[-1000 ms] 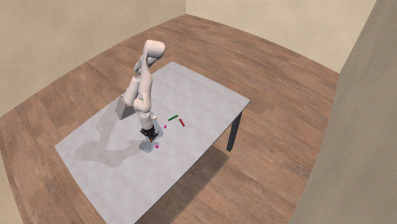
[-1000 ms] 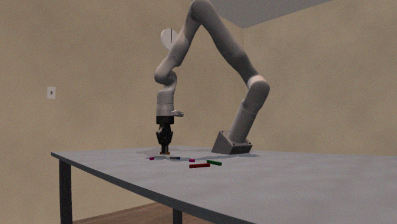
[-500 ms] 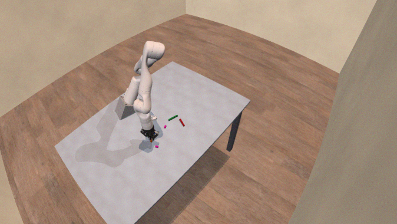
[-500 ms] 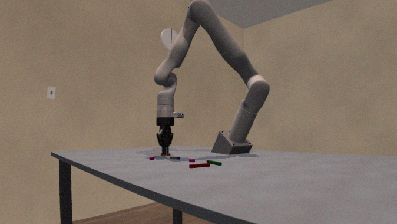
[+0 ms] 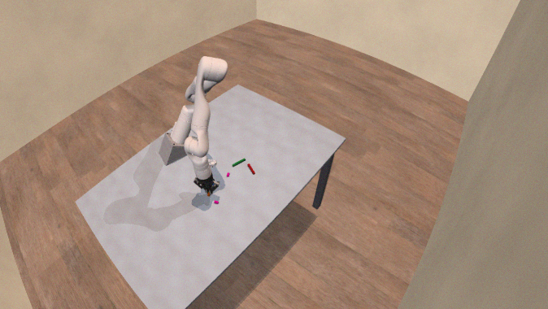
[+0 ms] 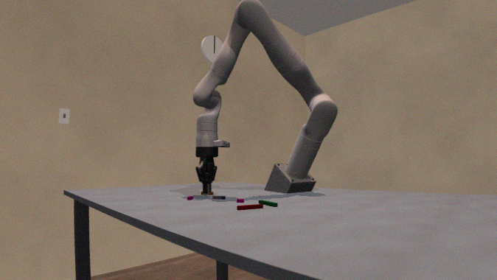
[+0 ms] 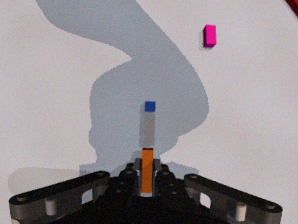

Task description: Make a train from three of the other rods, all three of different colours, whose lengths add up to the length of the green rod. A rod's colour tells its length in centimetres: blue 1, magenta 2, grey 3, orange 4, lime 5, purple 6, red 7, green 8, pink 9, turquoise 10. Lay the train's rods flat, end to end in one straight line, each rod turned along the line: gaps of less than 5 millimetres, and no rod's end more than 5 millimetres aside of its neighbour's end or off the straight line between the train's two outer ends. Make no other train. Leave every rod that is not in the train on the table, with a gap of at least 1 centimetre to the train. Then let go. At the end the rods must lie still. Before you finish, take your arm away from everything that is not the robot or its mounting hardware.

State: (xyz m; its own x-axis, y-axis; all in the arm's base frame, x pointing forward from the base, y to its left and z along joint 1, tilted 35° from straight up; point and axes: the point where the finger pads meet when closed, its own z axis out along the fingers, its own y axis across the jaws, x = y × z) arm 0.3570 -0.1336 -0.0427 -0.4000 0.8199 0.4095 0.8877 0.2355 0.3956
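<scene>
My gripper is now 1 cm above the orange rod. Also, from my hand: grey rod: 1 cm behind, 3 cm to the left, 3 cm below; then green rod: 1 cm behind, 24 cm to the left, 3 cm below; then blue rod: 2 cm behind, 5 cm to the left, 3 cm below.
</scene>
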